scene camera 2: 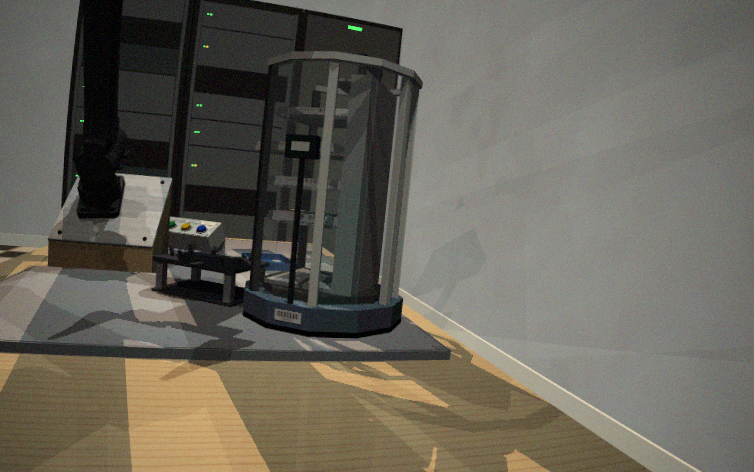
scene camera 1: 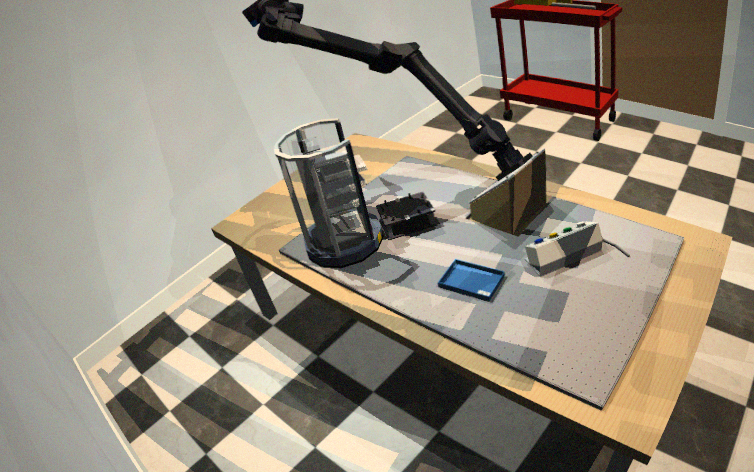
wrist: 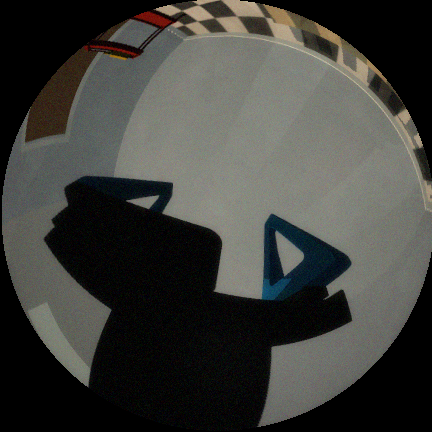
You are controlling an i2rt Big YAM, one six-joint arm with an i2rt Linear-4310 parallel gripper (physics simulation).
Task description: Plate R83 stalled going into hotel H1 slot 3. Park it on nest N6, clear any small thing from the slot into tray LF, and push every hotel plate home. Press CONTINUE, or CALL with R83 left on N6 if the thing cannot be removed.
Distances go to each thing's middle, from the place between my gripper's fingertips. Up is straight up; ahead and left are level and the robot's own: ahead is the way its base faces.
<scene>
My gripper is now 18 cm short of the glass-walled plate tower [scene camera 2: 338, 133], 34 cm to the right of it and 55 cm above it. Also, from my hand: blue tray [scene camera 1: 478, 281] 14 cm ahead, 79 cm to the left, 74 cm below.
</scene>
